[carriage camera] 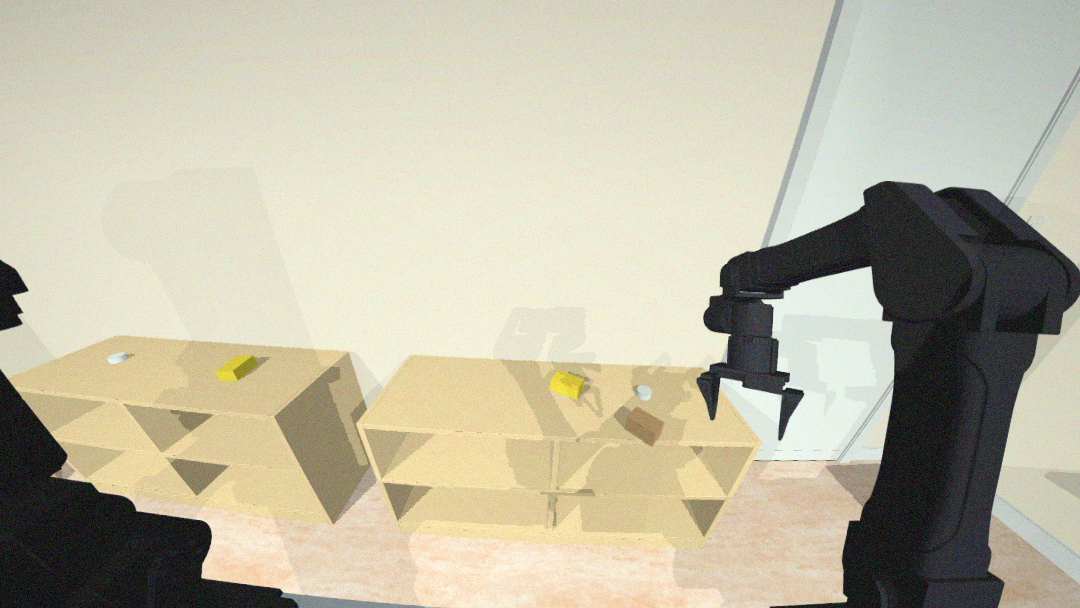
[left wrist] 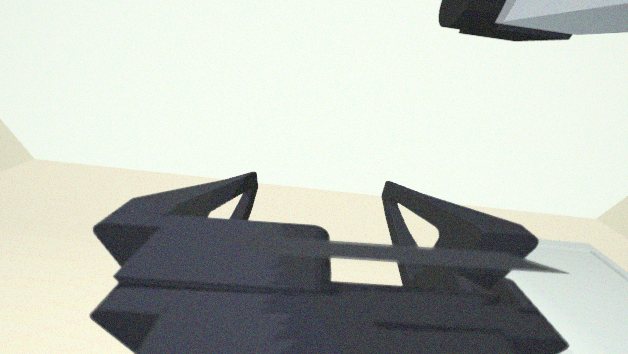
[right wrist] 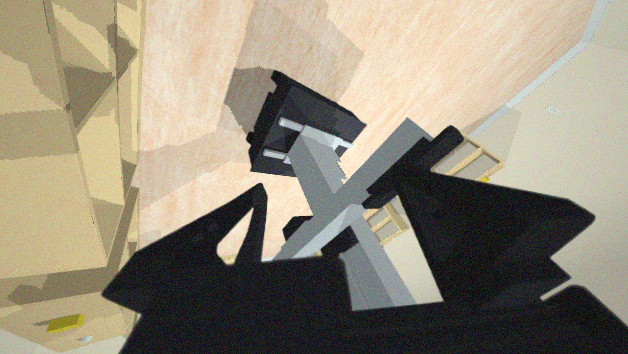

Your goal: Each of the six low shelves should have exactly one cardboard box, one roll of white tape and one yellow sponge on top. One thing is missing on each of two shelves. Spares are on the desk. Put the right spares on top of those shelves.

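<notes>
A low wooden shelf (carriage camera: 468, 396) (right wrist: 40, 215) carries a yellow sponge (carriage camera: 566, 384), a white tape roll (carriage camera: 643, 391) and a brown cardboard box (carriage camera: 644, 425) near its front edge. A second low shelf (carriage camera: 302, 373) (right wrist: 25, 315), at the left in the carriage view, carries a white tape roll (carriage camera: 117, 358) (right wrist: 86, 339) and a yellow sponge (carriage camera: 236, 367) (right wrist: 65, 323); no box shows on it. My right gripper (carriage camera: 746, 428) (right wrist: 327, 180) is open and empty, in front of the nearer shelf's right end. My left gripper (left wrist: 320, 183) is open and empty, facing wall and ceiling. The desk does not show.
A narrow gap separates the two shelves. A pale door (carriage camera: 899, 135) stands behind my right arm. In the right wrist view, the robot's black and grey base (right wrist: 310, 107) and far wooden shelving (right wrist: 462, 161) show, with a small yellow thing (right wrist: 483, 179) on it.
</notes>
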